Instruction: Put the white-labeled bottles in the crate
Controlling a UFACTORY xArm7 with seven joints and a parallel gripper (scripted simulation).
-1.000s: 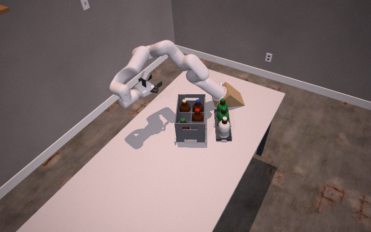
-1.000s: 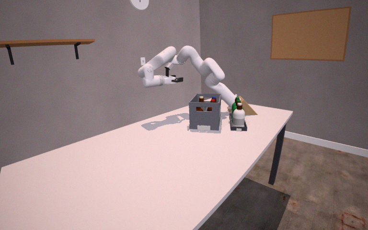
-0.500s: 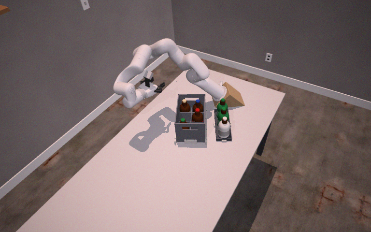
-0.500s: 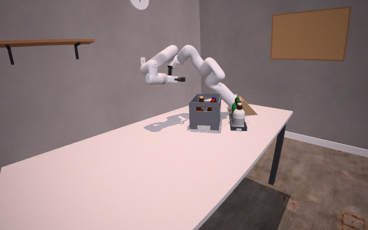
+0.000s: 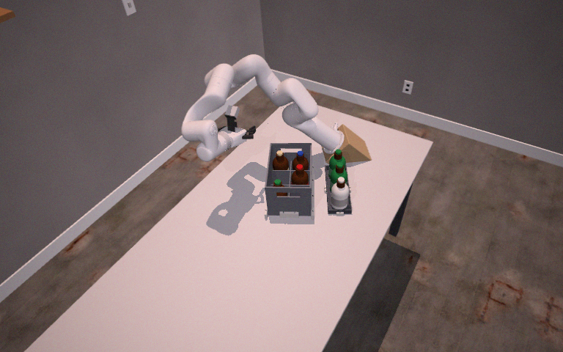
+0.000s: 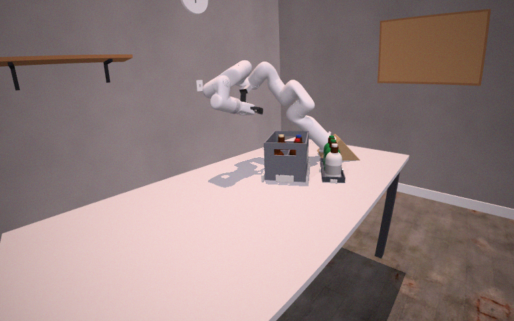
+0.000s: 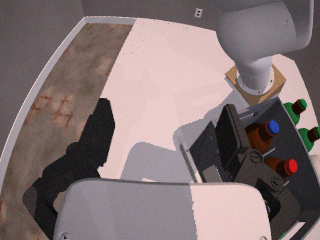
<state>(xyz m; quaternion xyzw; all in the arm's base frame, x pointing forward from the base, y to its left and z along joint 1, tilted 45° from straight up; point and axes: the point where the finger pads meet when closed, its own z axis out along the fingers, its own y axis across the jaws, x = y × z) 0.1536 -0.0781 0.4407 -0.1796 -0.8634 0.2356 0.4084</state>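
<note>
My hand is 44 cm to the right of the white-labeled bottle, 20 cm above it and 8 cm short of it. The rest, counted from my hand: grey crate (21 cm to the left, 20 cm below, 6 cm ahead); then dark tray (41 cm to the left, 27 cm below, 1 cm behind).
</note>
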